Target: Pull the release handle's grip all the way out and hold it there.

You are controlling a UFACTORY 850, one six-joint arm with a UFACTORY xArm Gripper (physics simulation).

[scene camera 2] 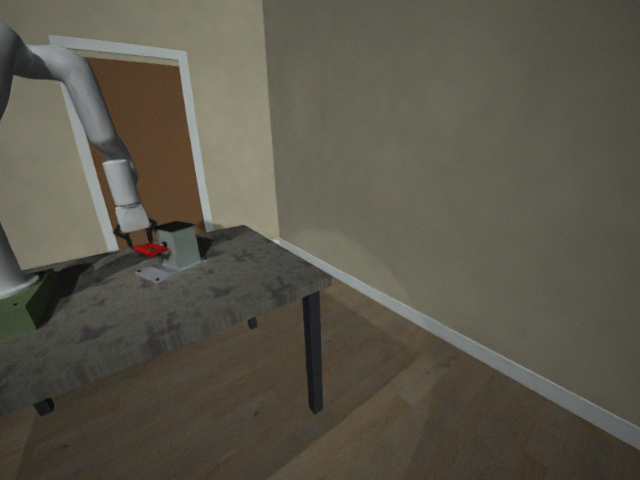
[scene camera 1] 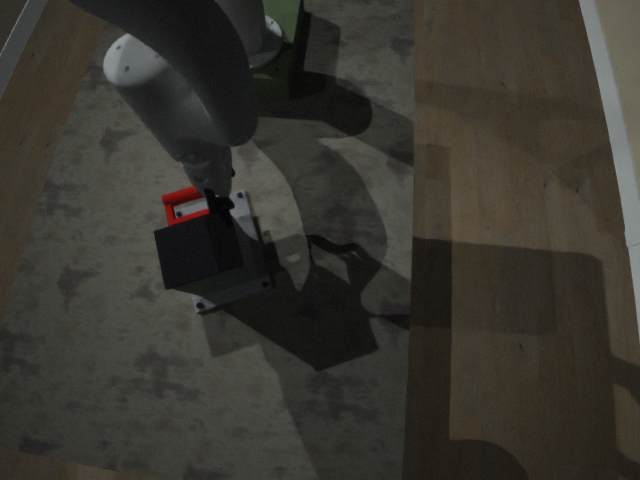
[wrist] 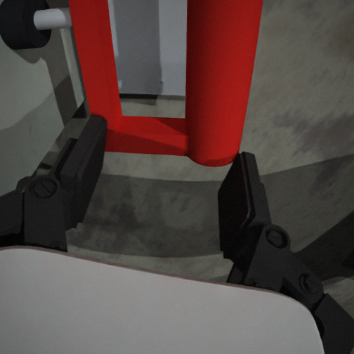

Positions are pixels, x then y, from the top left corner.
gripper: scene camera 2; scene camera 1 227, 191; wrist
same spot on gripper: (wrist: 259, 250) = (scene camera 2: 128, 236)
